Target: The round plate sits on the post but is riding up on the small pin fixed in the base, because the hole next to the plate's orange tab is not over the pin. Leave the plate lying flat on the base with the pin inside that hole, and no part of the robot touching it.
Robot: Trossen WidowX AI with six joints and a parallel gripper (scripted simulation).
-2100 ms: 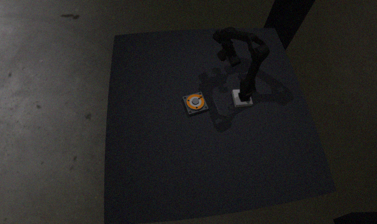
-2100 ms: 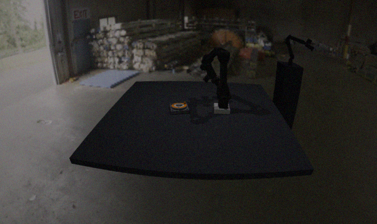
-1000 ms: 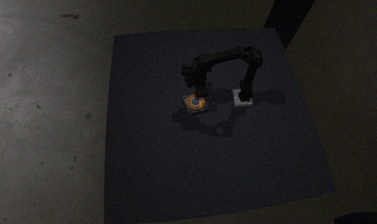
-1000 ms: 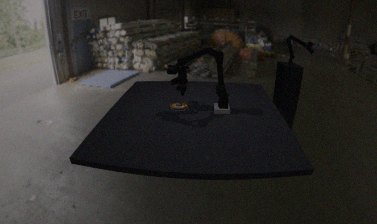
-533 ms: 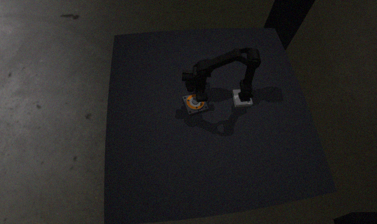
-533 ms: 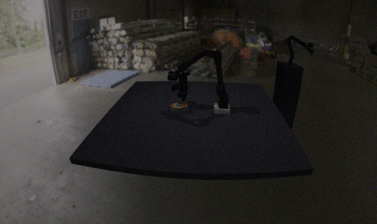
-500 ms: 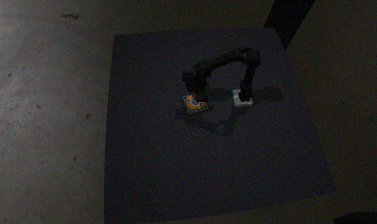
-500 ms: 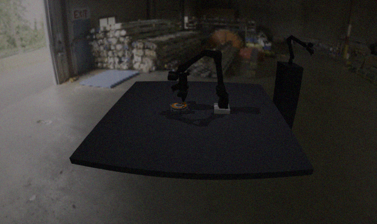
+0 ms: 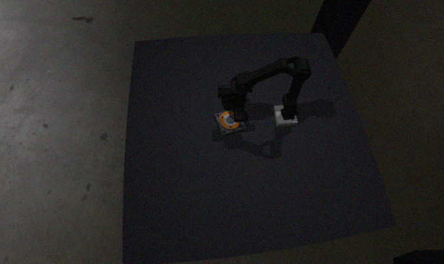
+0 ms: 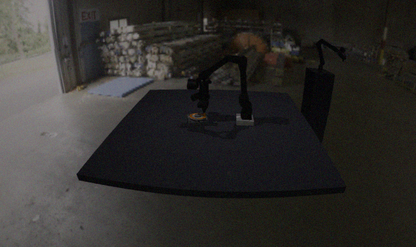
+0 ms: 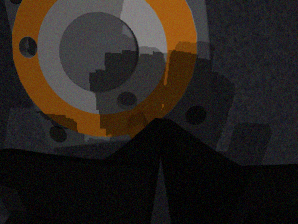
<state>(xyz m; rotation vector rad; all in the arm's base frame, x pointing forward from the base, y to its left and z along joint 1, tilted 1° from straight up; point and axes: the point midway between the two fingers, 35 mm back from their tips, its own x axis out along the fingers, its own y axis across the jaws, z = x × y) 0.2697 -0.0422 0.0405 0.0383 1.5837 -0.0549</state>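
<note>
Now: gripper tip 4 cm short of the grey base, 3 cm to the right of it and 2 cm above it.
</note>
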